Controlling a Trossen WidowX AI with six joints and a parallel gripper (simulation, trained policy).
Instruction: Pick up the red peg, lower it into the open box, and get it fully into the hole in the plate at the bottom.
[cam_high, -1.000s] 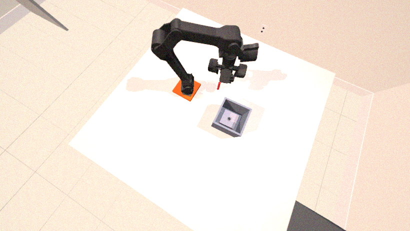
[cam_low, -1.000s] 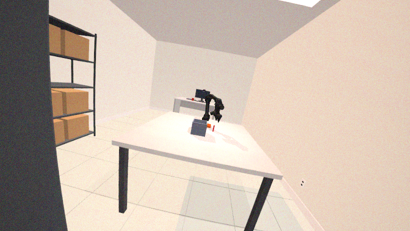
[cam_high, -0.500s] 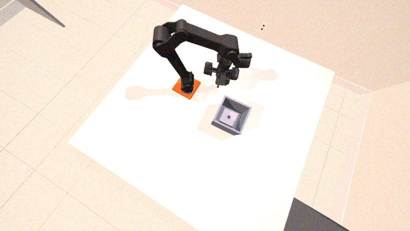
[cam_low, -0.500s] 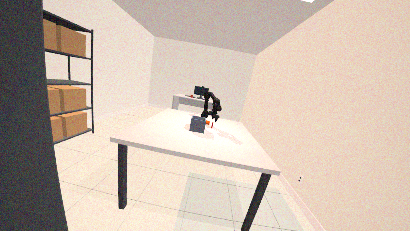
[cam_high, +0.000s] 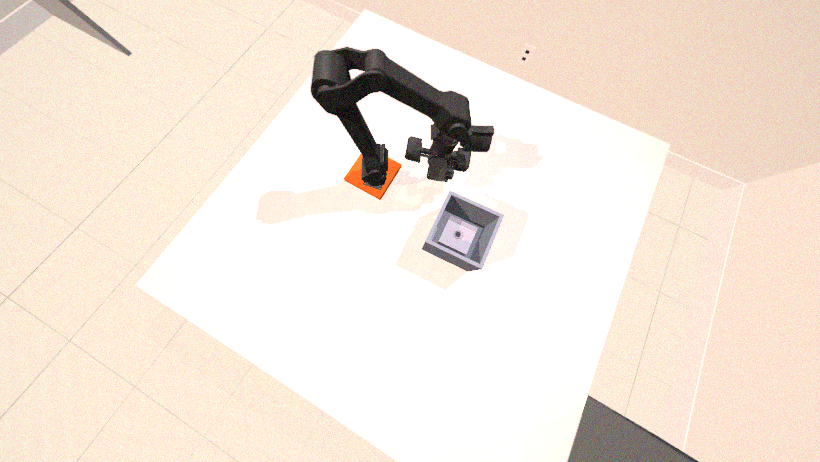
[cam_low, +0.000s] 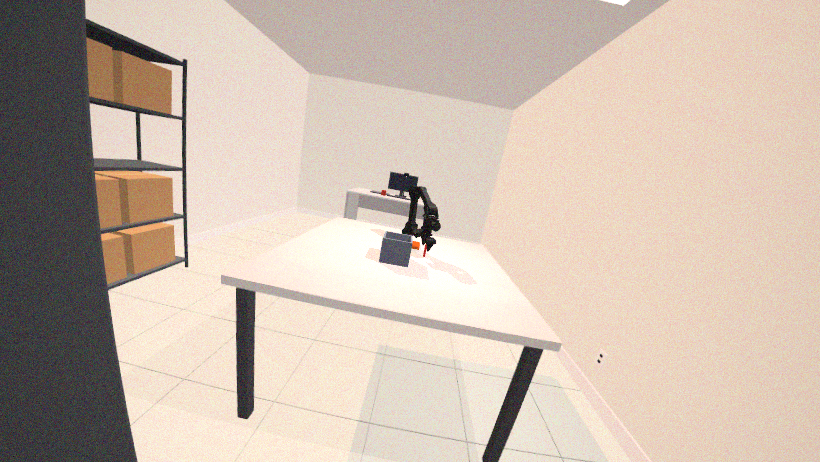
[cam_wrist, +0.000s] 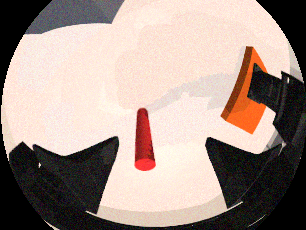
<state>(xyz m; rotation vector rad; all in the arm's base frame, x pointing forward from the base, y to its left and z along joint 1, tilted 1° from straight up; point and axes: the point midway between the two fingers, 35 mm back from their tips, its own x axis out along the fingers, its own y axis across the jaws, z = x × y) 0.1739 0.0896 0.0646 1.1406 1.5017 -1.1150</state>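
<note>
My gripper tip is 2 cm short of the red peg and 1 cm above it. The rest, counted from my gripper tip: pale plate 20 cm to the right, 14 cm ahead.
</note>
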